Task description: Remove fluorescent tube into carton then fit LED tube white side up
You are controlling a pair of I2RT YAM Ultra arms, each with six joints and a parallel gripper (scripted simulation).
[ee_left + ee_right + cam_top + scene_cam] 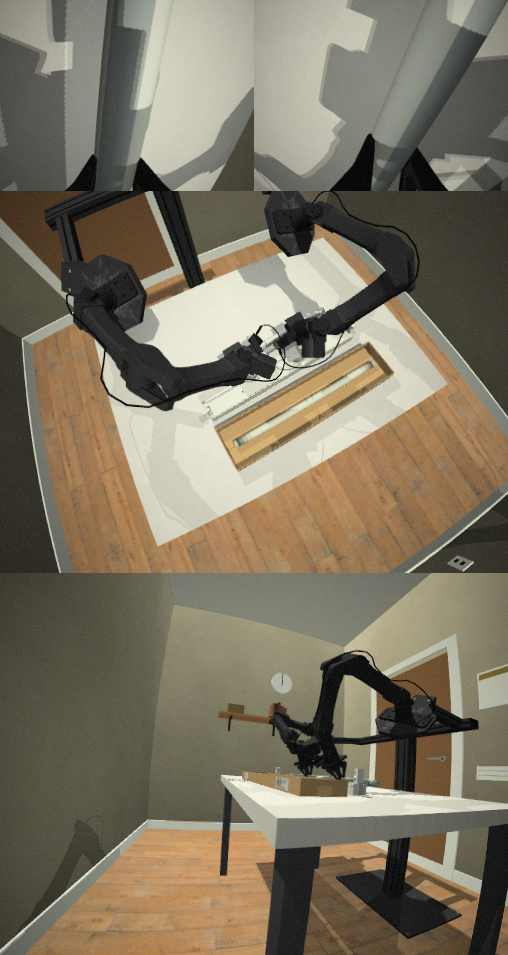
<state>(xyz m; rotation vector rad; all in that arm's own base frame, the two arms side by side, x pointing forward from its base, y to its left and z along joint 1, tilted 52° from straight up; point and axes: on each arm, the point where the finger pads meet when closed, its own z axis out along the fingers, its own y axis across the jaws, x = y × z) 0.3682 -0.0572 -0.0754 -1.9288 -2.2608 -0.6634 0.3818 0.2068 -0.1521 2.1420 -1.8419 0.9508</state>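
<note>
Right now my left hand is 120 mm to the left of the LED tube, 10 mm short of it and 10 mm above it. The rest, counted from my left hand: brown carton (270 mm ahead, 80 mm to the right, 20 mm below); old fluorescent tube (270 mm ahead, 80 mm to the right, 30 mm below).
Right now my right hand is 10 mm past the LED tube, 120 mm to the right of it and 10 mm above it. Also, from my right hand: brown carton: 250 mm ahead, 160 mm to the left, 20 mm below; then old fluorescent tube: 250 mm ahead, 160 mm to the left, 30 mm below.
</note>
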